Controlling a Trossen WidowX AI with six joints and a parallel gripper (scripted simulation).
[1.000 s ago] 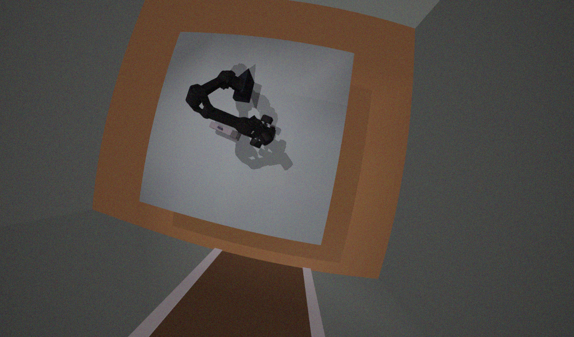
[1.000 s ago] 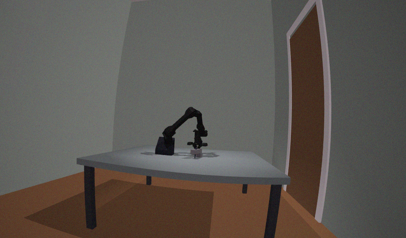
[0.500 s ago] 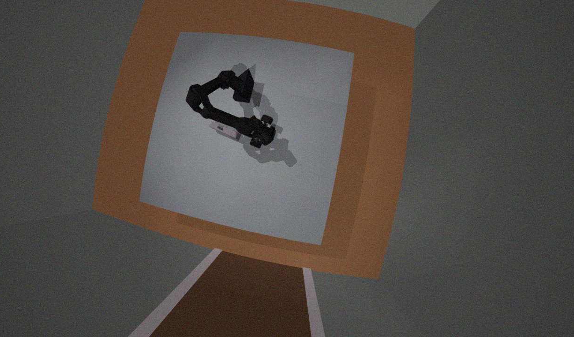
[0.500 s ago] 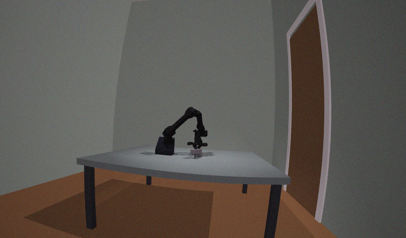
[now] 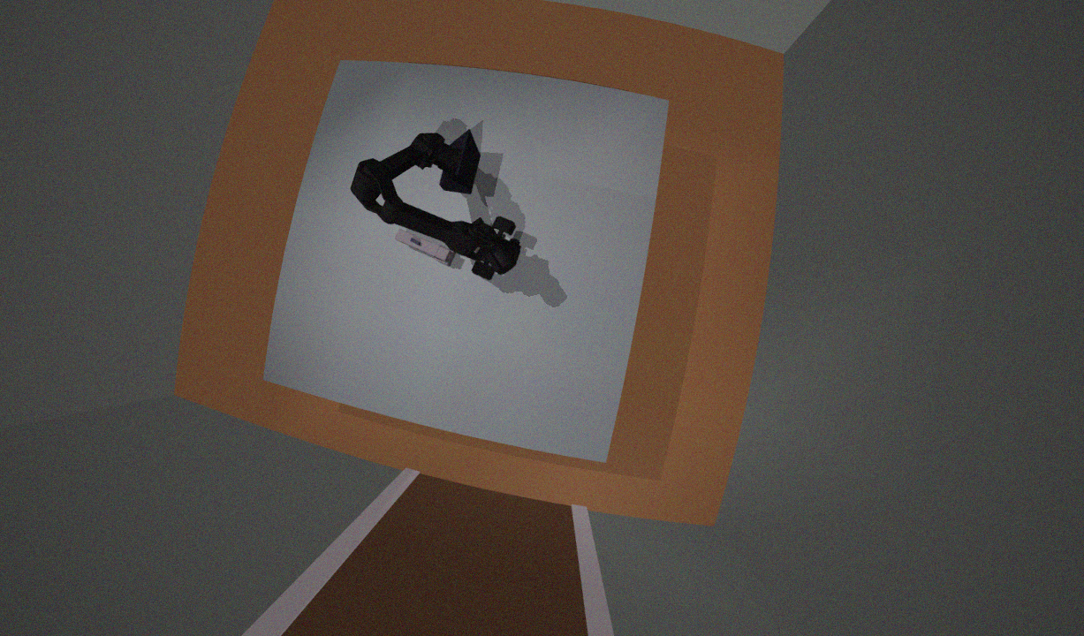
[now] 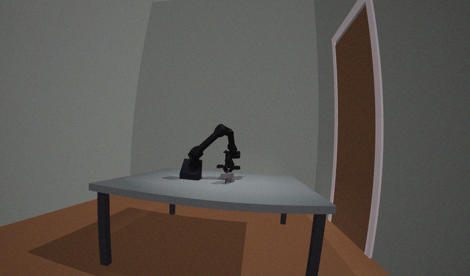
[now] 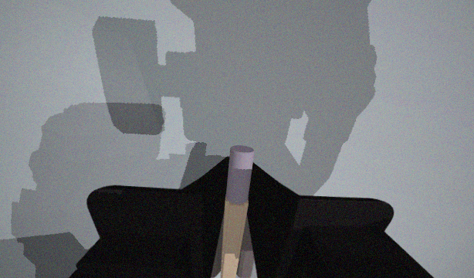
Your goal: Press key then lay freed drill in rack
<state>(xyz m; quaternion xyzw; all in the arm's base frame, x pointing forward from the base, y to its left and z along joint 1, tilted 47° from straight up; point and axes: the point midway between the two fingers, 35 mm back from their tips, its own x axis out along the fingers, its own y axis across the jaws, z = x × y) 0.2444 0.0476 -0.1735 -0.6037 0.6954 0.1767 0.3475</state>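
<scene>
Right now my gripper tip is 40 mm to the left of the drill, 40 mm below it and 10 mm past it. From my gripper tip the other things lie so: rack (50 mm to the right, 20 mm behind, 10 mm above).
</scene>
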